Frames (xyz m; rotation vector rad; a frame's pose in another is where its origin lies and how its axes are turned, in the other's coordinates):
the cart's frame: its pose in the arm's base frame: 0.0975 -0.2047 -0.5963 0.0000 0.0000 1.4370
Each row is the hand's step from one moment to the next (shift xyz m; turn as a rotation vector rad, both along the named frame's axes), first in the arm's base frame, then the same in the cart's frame.
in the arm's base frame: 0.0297 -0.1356 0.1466 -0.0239 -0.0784 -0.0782
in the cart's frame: -0.1304 -0.0475 0.1466 -0.0809 0.0132 -0.0782
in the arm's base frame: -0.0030 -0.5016 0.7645 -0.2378 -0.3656 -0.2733
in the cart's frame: -0.4975 -0.0639 0.7645 -0.3941 0.1869 -0.2733
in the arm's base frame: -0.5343 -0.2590 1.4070 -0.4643 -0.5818 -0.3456
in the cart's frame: -0.3280 0.4950 1.4070 -0.6385 0.3825 -0.3456
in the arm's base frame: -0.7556 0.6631 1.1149 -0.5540 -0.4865 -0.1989
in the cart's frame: 0.5564 0.8373 1.1149 -0.5561 0.4842 -0.1989
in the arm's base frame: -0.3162 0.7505 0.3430 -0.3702 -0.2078 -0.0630
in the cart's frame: 0.7016 0.4135 0.3430 -0.2553 0.3392 -0.0630
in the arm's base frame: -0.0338 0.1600 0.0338 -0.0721 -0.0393 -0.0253
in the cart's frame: 0.1541 0.0548 0.0338 -0.0486 0.0662 -0.0253
